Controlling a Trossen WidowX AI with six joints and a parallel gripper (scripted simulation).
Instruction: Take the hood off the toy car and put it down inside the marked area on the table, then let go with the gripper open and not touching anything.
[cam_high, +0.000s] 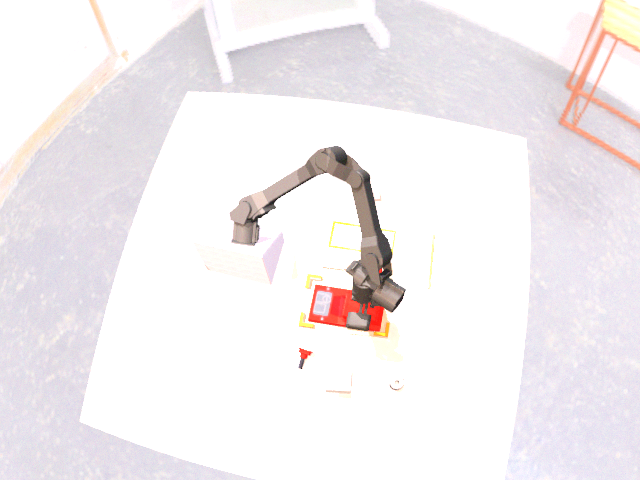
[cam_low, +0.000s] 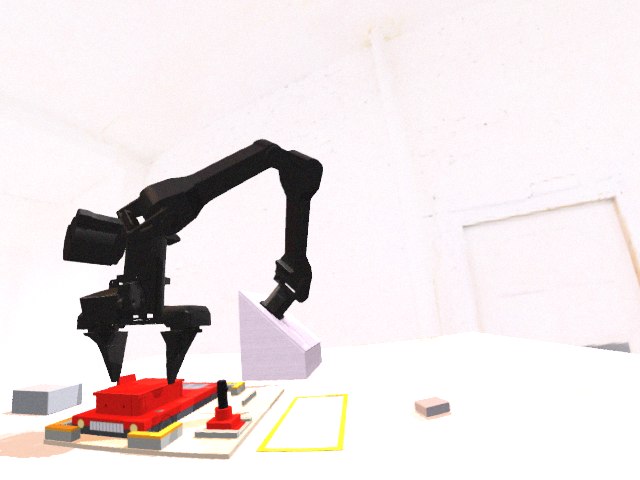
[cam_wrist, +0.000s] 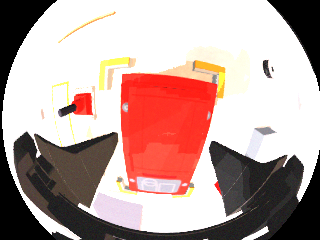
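Now: gripper tip 10 mm above the hood.
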